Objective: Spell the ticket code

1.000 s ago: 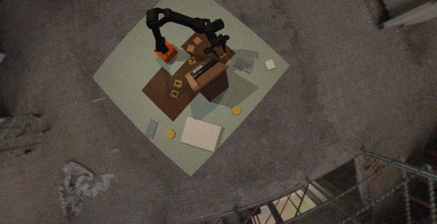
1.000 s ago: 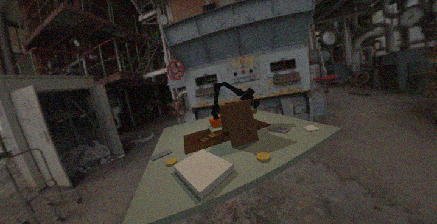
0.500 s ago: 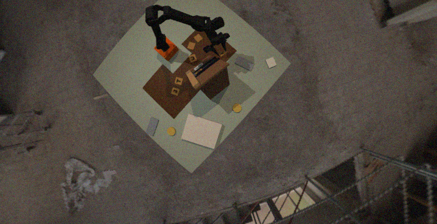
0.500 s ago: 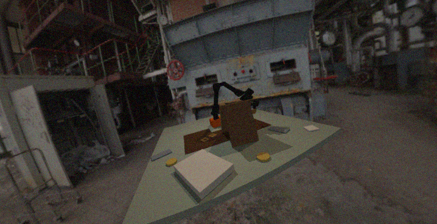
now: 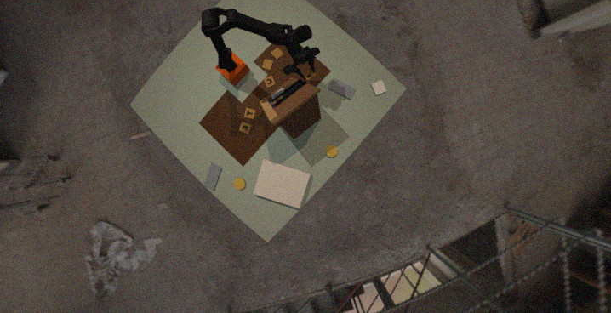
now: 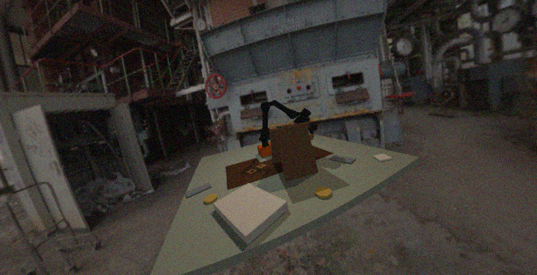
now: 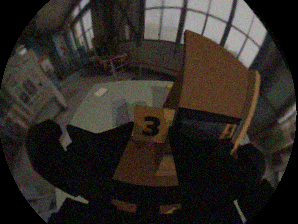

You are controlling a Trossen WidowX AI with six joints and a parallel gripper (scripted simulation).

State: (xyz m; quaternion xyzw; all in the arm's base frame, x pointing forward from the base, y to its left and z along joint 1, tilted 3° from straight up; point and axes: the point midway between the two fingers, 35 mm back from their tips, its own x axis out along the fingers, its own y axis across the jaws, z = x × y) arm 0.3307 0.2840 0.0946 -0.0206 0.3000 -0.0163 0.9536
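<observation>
Right now the white ticket is 170 mm to the right of my gripper tip, 90 mm below it and 60 mm behind it. Also, from my gripper tip: tan tile: 280 mm behind, 160 mm below, 20 mm to the right; then white slab: 470 mm to the right, 340 mm ahead, 140 mm below; then brown mat: 250 mm to the right, 160 mm below, 160 mm behind.
</observation>
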